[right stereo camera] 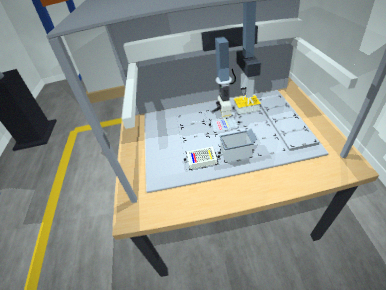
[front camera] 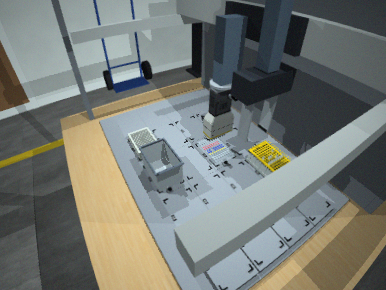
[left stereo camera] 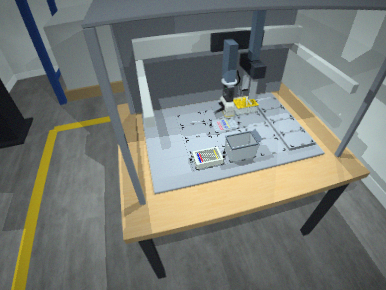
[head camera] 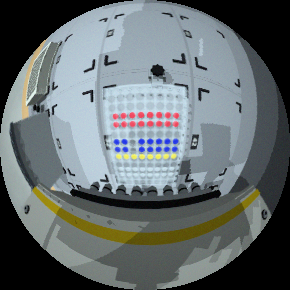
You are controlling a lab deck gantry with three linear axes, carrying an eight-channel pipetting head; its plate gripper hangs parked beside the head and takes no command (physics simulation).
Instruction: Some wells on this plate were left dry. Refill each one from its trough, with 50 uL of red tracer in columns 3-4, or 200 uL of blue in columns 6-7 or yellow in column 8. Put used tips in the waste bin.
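The pipetting head (front camera: 218, 125) (left stereo camera: 228, 107) (right stereo camera: 225, 106) hangs low behind the plate (front camera: 228, 158) (head camera: 185, 117) (left stereo camera: 225, 125) (right stereo camera: 223, 124). Its row of nozzles (head camera: 137, 190) shows no tips in the head view. Two red lines and the yellow line are filled; both blue lines have a gap at the third well from left. The trough box (front camera: 135, 147) (head camera: 47, 75) (left stereo camera: 210, 164) (right stereo camera: 203, 164) holds blue, red and yellow. The grey waste bin (front camera: 167, 179) (head camera: 37, 155) (left stereo camera: 242, 152) (right stereo camera: 237, 150) stands beside it. The parked gripper (front camera: 256, 133) has its fingers apart, with nothing between them.
A yellow tip rack (front camera: 270, 156) (left stereo camera: 245, 103) (right stereo camera: 247, 102) with gaps stands near the parked gripper. A black knob (head camera: 157, 70) stands at the plate's edge. A pale rail (front camera: 280, 190) crosses the foreground of the front view. A blue hand truck (front camera: 131, 86) stands beyond the table.
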